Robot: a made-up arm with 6 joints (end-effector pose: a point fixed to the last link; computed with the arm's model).
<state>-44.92 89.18 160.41 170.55 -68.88 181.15</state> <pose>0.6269 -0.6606 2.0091 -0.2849 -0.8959 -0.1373 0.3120</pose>
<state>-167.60 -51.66 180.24 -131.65 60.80 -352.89</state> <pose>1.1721 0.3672 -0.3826 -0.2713 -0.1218 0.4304 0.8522</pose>
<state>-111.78 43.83 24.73 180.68 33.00 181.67</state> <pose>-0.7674 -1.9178 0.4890 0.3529 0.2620 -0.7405 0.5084</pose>
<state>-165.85 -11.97 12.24 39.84 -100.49 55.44</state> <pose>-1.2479 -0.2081 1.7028 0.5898 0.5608 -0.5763 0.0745</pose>
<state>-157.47 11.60 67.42 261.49 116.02 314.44</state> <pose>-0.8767 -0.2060 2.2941 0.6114 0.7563 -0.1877 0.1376</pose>
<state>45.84 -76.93 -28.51 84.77 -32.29 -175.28</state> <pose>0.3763 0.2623 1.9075 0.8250 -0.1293 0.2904 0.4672</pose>
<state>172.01 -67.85 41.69 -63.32 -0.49 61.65</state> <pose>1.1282 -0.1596 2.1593 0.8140 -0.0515 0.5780 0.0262</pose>
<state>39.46 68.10 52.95 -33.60 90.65 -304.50</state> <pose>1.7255 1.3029 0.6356 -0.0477 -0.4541 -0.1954 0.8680</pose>
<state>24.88 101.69 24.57 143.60 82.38 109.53</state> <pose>0.9532 0.5483 -1.0539 0.1778 0.8296 -0.5243 0.0727</pose>
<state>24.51 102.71 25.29 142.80 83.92 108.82</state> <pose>0.9470 0.5401 -1.0620 0.1768 0.8274 -0.5303 0.0534</pose>
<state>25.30 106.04 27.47 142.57 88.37 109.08</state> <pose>0.9029 0.5369 -1.0910 0.1437 0.8341 -0.5323 0.0193</pose>
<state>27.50 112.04 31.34 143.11 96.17 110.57</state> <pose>0.8141 0.5340 -1.1409 -0.0736 -0.8455 0.5279 0.0327</pose>
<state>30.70 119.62 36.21 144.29 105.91 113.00</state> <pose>0.6981 0.5215 -1.1977 0.0175 -0.8498 0.5178 0.0968</pose>
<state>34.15 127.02 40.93 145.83 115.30 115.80</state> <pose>0.5841 0.4968 -1.2464 0.1051 -0.8413 0.5056 0.1599</pose>
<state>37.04 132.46 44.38 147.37 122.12 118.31</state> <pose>0.5001 0.4712 -1.2781 0.1690 -0.8268 0.4955 0.2056</pose>
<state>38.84 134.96 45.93 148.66 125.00 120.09</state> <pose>0.4581 0.4585 -1.2920 0.2018 -0.8188 0.4892 0.2224</pose>
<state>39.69 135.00 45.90 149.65 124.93 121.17</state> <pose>0.4500 0.4617 -1.2926 0.2127 -0.8199 0.4854 0.2164</pose>
